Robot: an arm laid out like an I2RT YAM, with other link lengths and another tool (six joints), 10 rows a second.
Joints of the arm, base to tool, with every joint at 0 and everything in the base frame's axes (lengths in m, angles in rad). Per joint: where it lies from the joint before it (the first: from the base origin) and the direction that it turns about. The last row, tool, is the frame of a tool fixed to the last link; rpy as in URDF.
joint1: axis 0 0 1 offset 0 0 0.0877
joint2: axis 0 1 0 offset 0.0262 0.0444 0.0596
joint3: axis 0 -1 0 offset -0.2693 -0.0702 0
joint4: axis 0 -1 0 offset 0.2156 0.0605 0.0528
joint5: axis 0 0 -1 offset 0.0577 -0.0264 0.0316
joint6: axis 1 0 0 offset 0.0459 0 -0.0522
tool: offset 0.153 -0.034 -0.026 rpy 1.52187 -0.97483 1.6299
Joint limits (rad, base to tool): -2.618..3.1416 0..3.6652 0..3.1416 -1.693..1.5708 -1.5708..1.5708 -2.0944..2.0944
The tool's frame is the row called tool.
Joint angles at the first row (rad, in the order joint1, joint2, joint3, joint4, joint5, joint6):
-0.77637, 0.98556, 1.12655, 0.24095, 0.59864, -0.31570
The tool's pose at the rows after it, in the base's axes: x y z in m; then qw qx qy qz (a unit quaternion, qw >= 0):
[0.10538 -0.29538 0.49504 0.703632 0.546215 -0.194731 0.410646]
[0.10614 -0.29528 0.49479 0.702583 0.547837 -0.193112 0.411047]
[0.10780 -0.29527 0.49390 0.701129 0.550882 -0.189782 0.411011]
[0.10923 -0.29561 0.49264 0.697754 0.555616 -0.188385 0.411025]
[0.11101 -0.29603 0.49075 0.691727 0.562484 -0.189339 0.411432]
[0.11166 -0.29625 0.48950 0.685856 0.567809 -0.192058 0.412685]
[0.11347 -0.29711 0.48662 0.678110 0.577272 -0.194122 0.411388]
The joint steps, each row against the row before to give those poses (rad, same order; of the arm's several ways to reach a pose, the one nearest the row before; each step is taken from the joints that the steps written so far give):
0.00016, 0.00101, -0.00047, -0.00488, -0.00147, -0.00031
0.00039, -0.00024, 0.00169, -0.00578, -0.00340, 0.00090
0.00174, 0.00036, 0.00069, -0.00679, -0.00481, -0.00087
0.00020, 0.00201, 0.00729, -0.01848, -0.00436, 0.00632
0.00227, 0.00448, 0.01481, -0.03118, -0.00082, 0.01434
-0.00048, 0.00303, 0.01574, -0.03115, -0.00146, 0.01748
0.00139, 0.00789, 0.02077, -0.04227, 0.00002, 0.01849

